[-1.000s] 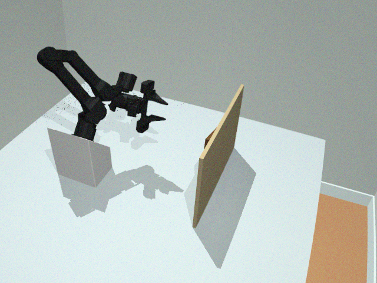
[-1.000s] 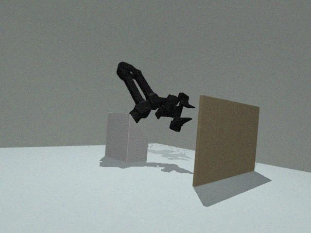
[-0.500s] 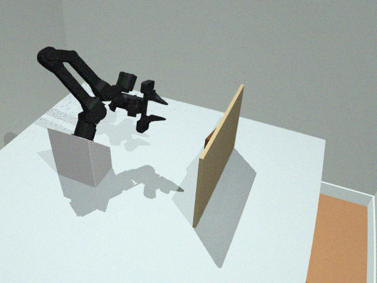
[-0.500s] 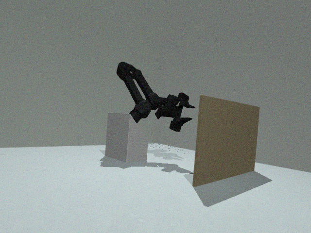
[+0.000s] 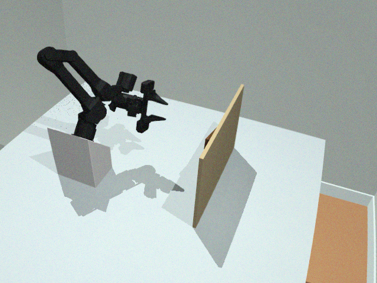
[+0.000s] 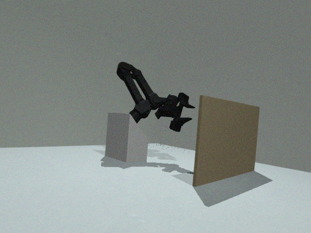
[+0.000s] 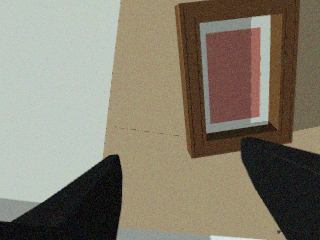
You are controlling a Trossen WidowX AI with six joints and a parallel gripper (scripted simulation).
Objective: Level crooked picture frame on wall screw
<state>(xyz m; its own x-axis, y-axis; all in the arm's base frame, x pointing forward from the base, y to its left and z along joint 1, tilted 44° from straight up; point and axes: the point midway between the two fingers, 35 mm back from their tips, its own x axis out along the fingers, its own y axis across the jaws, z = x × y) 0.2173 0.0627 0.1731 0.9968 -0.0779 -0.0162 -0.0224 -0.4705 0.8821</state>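
My gripper tip is now 190 mm short of the picture frame, 90 mm above it and 30 mm to the left of it. From my gripper tip the other things lie so: tan wall board 200 mm ahead, 100 mm below, 20 mm to the right.
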